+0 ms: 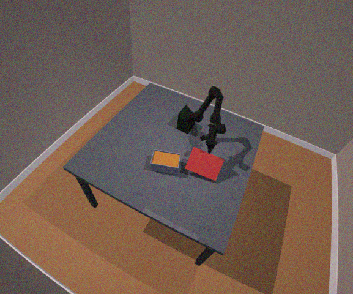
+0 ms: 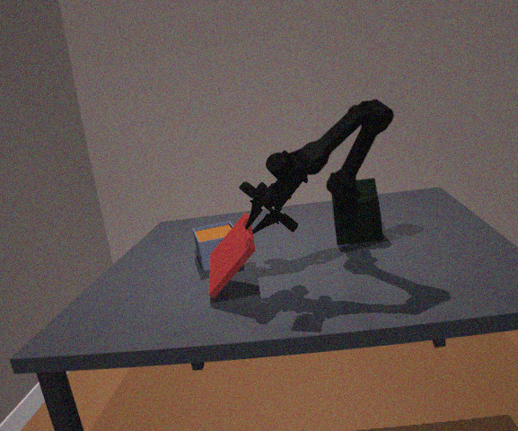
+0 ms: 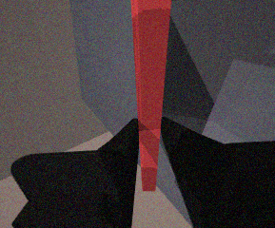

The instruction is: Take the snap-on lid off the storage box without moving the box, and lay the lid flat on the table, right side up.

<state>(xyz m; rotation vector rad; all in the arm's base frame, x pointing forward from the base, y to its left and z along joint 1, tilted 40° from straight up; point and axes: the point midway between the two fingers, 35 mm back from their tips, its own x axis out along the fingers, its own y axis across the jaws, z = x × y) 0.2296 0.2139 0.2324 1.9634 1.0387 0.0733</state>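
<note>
Right now the red lid is 6 cm ahead of my gripper tip, 5 cm below it and 1 cm to the left of it. Also, from my gripper tip: storage box (25 cm to the right, 19 cm ahead, 10 cm below).
</note>
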